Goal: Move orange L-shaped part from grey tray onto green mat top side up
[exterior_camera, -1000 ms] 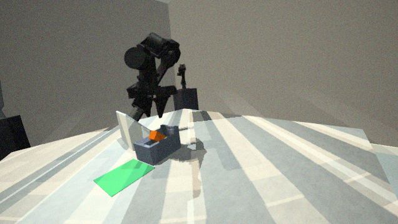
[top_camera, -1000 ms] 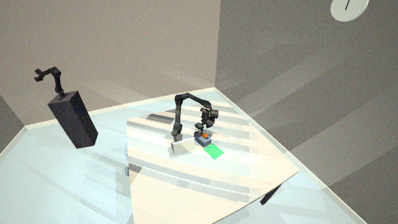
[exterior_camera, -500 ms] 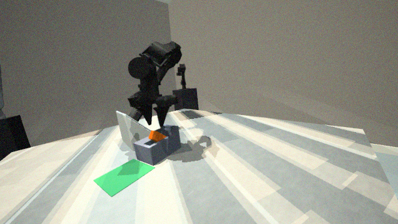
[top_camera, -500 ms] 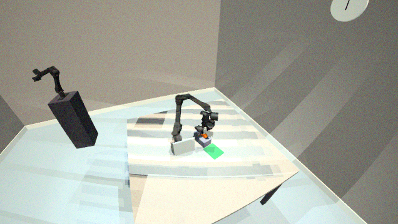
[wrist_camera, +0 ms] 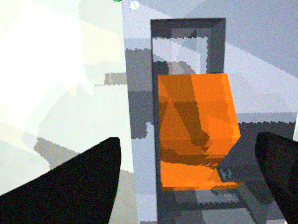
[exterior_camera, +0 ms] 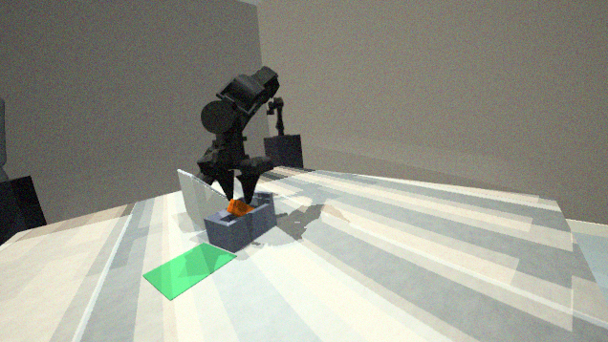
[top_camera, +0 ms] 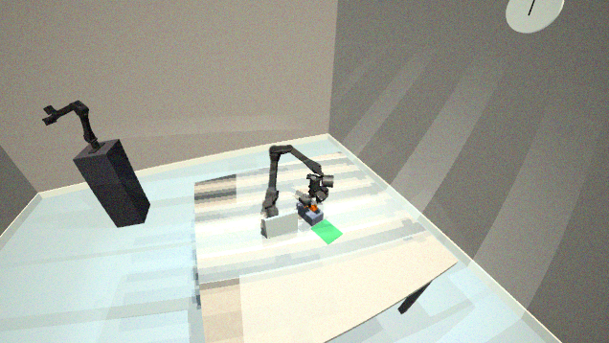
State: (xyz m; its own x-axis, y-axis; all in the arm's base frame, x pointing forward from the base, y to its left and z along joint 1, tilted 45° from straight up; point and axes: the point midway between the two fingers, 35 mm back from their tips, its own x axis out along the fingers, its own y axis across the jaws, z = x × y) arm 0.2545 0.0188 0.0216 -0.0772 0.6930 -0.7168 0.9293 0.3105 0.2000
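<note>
Now: the orange L-shaped part 50 mm below my gripper tip, 30 mm to the left of it and 30 mm behind it. The rest, counted from my gripper tip: green mat: 140 mm to the right, 100 mm below, 30 mm ahead.
</note>
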